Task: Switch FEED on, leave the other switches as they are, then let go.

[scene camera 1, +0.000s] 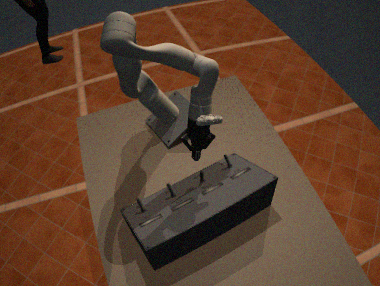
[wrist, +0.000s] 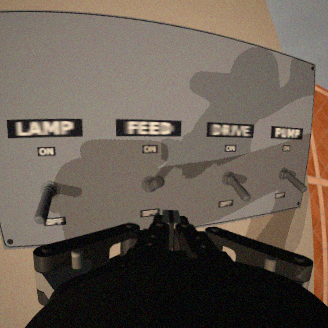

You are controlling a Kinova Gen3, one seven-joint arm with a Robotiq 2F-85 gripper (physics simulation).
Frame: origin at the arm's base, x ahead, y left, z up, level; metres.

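Seen in the pictures: gripper, between the fingertips: [scene camera 1: 195, 160] [wrist: 169, 220]; arm's base, origin of its link: [scene camera 1: 169, 114].
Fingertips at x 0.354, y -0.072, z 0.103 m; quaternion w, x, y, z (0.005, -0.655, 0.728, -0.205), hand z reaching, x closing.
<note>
Offsets run from my fingertips to a thing's middle. Level surfaces: height alone.
The FEED switch lever {0.001 m right, 0.041 m ahead, 0.047 m down} [scene camera 1: 202, 177] [wrist: 154, 183] shows almost end-on in the wrist view, between its ON and OFF marks. It does not lean down toward OFF as its neighbours do. The LAMP lever {0.119 m left, 0.025 m ahead, 0.053 m down} [scene camera 1: 227, 161] [wrist: 45, 202], the DRIVE lever {0.121 m right, 0.030 m ahead, 0.053 m down} [scene camera 1: 170, 190] [wrist: 237, 187] and the PUMP lever {0.241 m right, 0.032 m ahead, 0.053 m down} [scene camera 1: 140, 205] [wrist: 293, 180] lean toward their OFF marks. My gripper [scene camera 1: 196, 157] [wrist: 169, 220] is shut and empty. Its tips are above the robot-side edge of the panel, near the FEED lever but apart from it. In the wrist view they are below and slightly right of it.
The dark switch box {0.059 m right, 0.118 m ahead, 0.102 m down} [scene camera 1: 215, 225] [wrist: 125, 65] stands on the tan table {0.166 m down} [scene camera 1: 300, 250]. Four-sided label plates lie beyond the levers. My arm's base plate [scene camera 1: 170, 141] is behind the box. A person's legs [scene camera 1: 43, 35] show on the tiled floor at the top left.
</note>
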